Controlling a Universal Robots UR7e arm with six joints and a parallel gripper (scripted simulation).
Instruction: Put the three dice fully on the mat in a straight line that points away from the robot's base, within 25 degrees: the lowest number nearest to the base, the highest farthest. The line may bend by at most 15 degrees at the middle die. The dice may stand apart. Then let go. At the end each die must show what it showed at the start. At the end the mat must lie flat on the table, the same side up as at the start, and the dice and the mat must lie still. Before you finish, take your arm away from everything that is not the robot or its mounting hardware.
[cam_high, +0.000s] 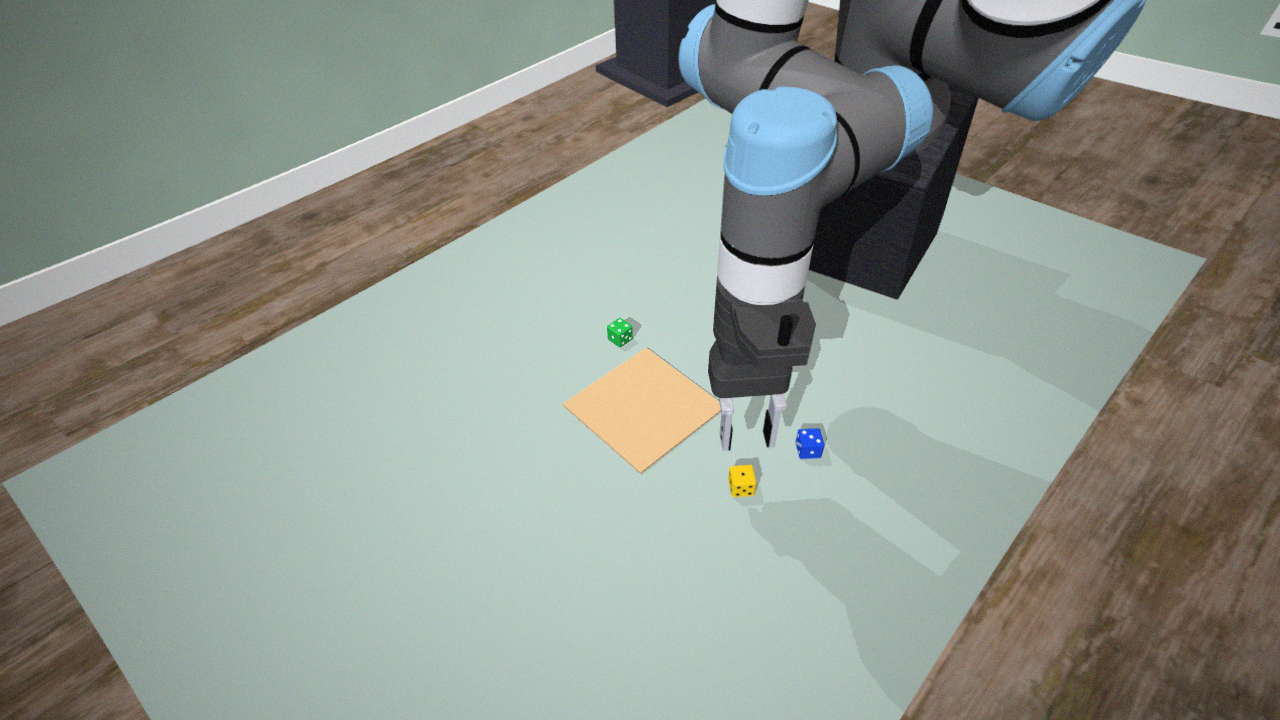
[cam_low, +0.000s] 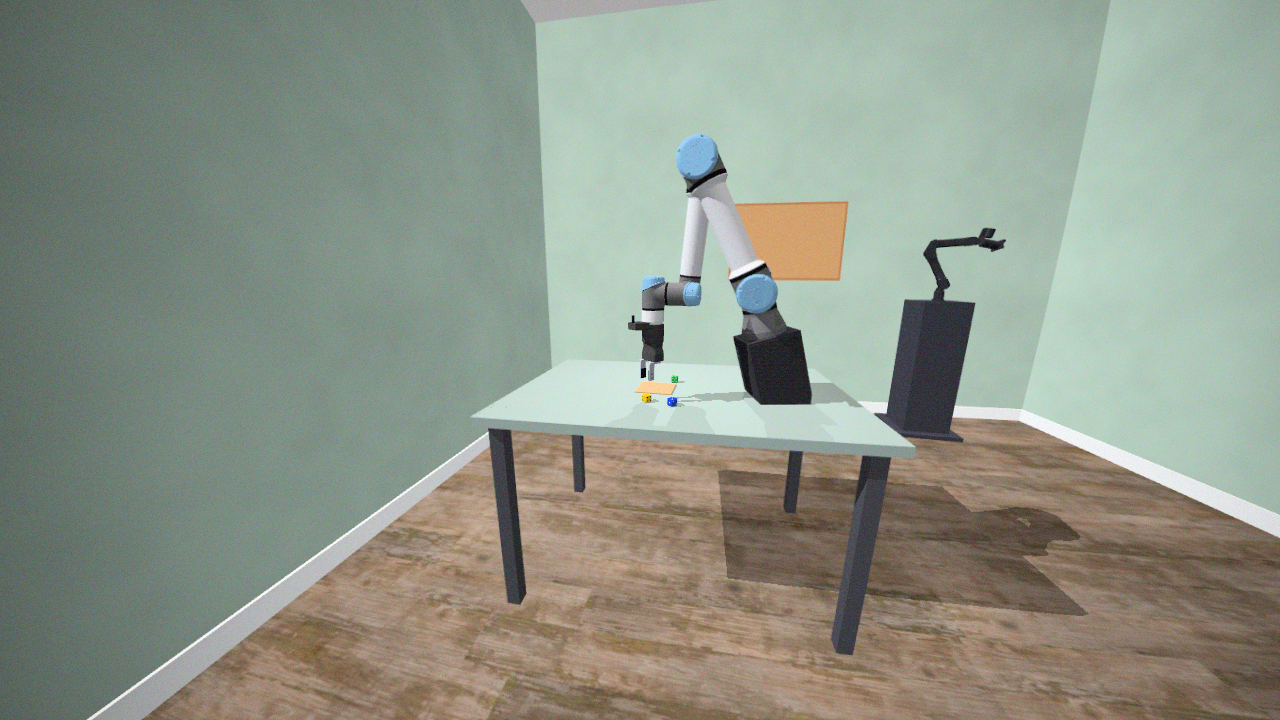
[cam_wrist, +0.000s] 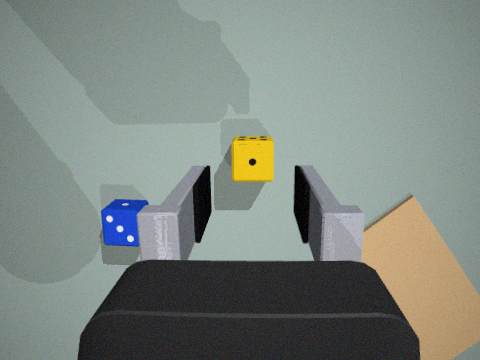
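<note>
The yellow die lies 90 mm below my hand. Also, from my hand: blue die (90 mm below, 90 mm behind, 20 mm to the left); then green die (270 mm to the right, 90 mm below, 60 mm behind); then orange mat (160 mm to the right, 100 mm below).
</note>
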